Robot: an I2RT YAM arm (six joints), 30 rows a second.
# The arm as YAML. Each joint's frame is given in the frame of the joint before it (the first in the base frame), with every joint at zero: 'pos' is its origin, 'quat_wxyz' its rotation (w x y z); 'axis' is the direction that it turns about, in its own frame. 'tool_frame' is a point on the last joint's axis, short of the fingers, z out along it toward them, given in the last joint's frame.
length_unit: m
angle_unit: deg
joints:
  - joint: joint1
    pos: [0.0, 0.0, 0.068]
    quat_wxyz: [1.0, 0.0, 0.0, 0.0]
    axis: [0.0, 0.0, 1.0]
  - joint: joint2
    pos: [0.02, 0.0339, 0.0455]
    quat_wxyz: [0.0, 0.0, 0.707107, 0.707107]
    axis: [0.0, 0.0, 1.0]
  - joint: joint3
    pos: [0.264, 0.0, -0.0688]
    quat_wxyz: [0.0, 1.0, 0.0, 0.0]
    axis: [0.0, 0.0, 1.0]
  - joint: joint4
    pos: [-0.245, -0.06, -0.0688]
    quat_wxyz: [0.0, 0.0, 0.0, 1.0]
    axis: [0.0, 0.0, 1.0]
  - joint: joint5
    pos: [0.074, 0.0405, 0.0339]
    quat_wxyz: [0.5, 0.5, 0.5, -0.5]
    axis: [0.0, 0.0, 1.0]
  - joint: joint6
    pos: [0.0, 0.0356, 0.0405]
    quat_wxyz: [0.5, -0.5, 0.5, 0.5]
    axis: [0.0, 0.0, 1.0]
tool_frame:
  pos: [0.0, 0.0, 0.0]
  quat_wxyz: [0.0, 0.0, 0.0, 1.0]
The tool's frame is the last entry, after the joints.
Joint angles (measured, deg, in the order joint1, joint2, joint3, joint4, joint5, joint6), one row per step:
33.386, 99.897, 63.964, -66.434, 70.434, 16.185
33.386, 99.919, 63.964, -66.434, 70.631, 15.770
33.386, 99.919, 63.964, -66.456, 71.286, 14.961
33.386, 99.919, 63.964, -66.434, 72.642, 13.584
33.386, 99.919, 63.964, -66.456, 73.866, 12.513
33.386, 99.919, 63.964, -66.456, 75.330, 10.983
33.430, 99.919, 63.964, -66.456, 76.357, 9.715
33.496, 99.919, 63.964, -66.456, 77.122, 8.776
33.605, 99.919, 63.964, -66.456, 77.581, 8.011
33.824, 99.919, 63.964, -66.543, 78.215, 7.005
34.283, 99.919, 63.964, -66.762, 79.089, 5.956
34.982, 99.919, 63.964, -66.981, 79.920, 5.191
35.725, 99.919, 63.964, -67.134, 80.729, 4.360
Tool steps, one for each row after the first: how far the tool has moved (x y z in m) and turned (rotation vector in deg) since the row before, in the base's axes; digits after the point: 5 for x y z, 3 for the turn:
0.00007, 0.00000, 0.00001, -0.363, 0.256, 0.177
0.00012, -0.00008, 0.00038, -0.920, 0.336, 0.398
0.00031, -0.00011, 0.00078, -1.738, 0.397, 0.708
0.00022, -0.00011, 0.00072, -1.519, 0.253, 0.564
0.00029, -0.00010, 0.00086, -1.933, 0.493, 0.711
0.00010, 0.00014, 0.00060, -1.459, 0.511, 0.568
0.00000, 0.00026, 0.00045, -1.089, 0.376, 0.441
-0.00016, 0.00046, 0.00027, -0.756, 0.394, 0.371
-0.00047, 0.00088, 0.00040, -1.071, 0.572, 0.562
-0.00112, 0.00183, 0.00059, -1.368, 0.581, 0.851
-0.00170, 0.00288, 0.00056, -1.193, 0.356, 1.019
-0.00177, 0.00311, 0.00053, -1.180, 0.355, 1.061

